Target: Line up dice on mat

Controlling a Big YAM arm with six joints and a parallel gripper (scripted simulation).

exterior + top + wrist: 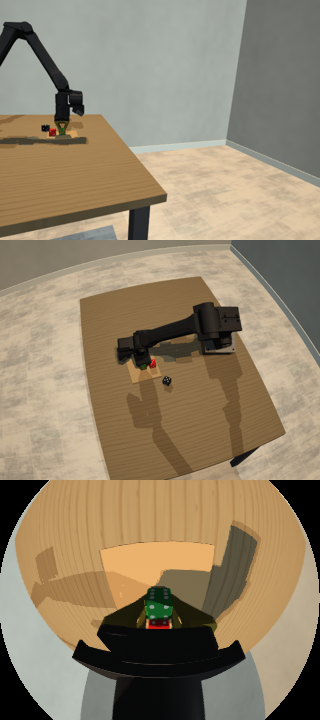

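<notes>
The green die is right at my hand. From my hand the other things lie so: black die: 90 mm behind, 110 mm to the left; then tan mat: 20 mm below; then red die: 50 mm behind.
</notes>
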